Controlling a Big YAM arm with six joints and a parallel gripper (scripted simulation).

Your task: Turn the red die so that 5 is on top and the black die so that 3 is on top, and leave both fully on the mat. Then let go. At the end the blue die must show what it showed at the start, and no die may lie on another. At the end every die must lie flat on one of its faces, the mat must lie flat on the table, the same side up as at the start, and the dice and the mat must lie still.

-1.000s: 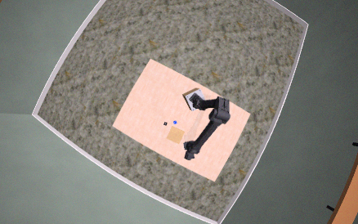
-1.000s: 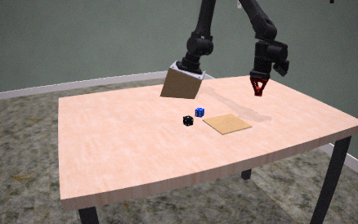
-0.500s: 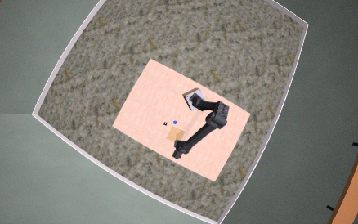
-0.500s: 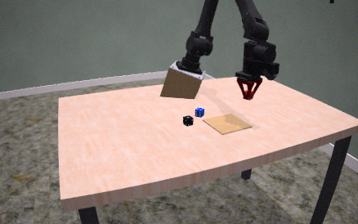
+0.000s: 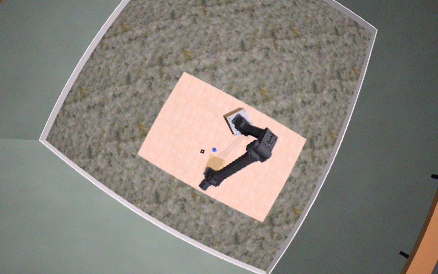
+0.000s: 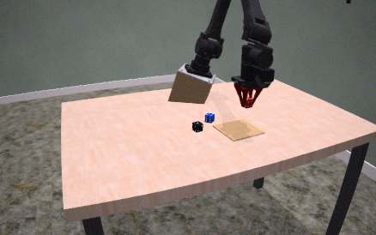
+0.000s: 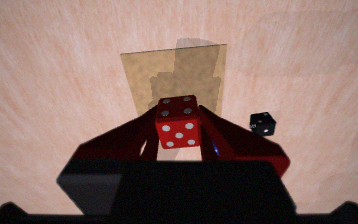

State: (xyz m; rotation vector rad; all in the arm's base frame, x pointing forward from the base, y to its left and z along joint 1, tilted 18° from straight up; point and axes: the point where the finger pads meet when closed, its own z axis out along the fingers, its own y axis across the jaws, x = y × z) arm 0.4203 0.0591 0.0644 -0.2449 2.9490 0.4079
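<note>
Right now my hand is 11 cm above the tan mat, 4 cm past it and 1 cm to the left of it. Also, from my hand: red die (right at my hand); black die (15 cm to the right, 10 cm below, 7 cm behind); blue die (14 cm behind, 10 cm below, 9 cm to the right).
</note>
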